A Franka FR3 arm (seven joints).
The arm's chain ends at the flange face. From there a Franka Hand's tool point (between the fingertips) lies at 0.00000 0.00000 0.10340 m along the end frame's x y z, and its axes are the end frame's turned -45 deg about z.
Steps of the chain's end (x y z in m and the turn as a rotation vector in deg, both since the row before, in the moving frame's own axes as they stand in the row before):
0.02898, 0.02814, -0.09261, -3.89, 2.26, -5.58
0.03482, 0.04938, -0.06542, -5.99, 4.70, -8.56
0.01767, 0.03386, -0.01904, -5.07, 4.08, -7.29
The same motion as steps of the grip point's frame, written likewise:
-0.00110, 0.04832, -0.09293, -4.35, -1.15, -5.58
-0.01092, 0.07321, -0.06633, -7.56, -0.91, -8.56
-0.01196, 0.04814, -0.01971, -6.47, -0.70, -7.29

